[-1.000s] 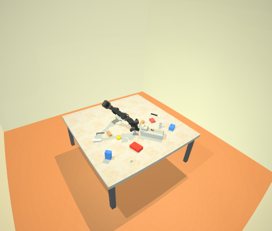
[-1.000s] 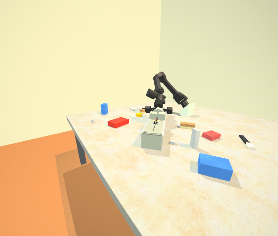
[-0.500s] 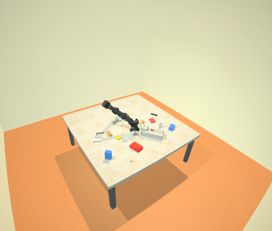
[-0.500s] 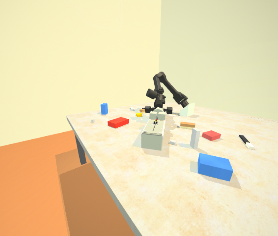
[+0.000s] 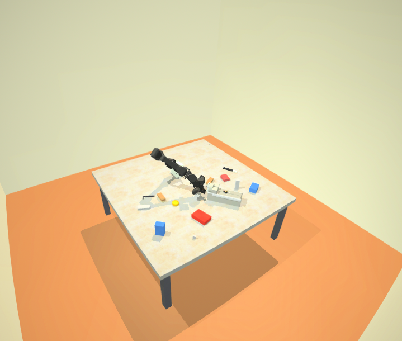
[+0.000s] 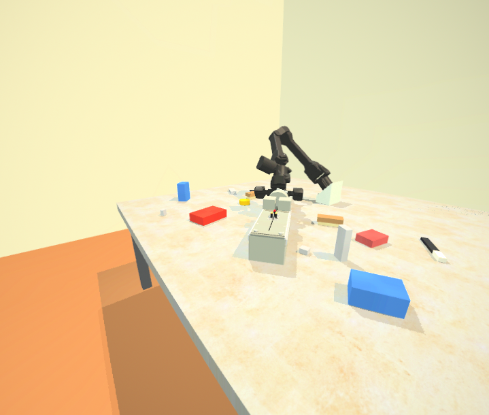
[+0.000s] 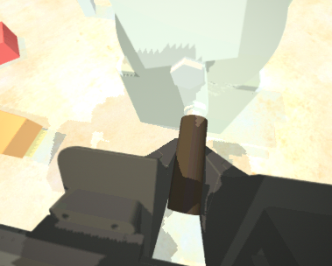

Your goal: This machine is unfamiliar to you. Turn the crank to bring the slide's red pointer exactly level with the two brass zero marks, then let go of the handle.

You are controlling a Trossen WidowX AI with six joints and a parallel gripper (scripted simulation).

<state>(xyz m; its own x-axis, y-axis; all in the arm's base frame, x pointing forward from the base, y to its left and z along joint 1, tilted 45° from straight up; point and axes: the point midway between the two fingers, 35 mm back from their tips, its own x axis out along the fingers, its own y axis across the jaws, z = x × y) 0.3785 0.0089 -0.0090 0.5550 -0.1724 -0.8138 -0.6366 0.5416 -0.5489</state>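
My gripper tip is now 4 cm below the crank. Also, from my gripper tip: brown crank handle (1 cm behind, 1 cm to the right, 3 cm above); then red pointer (11 cm ahead, 10 cm to the left, 5 cm above); then yellow disc (4 cm behind, 25 cm to the right, 2 cm below).
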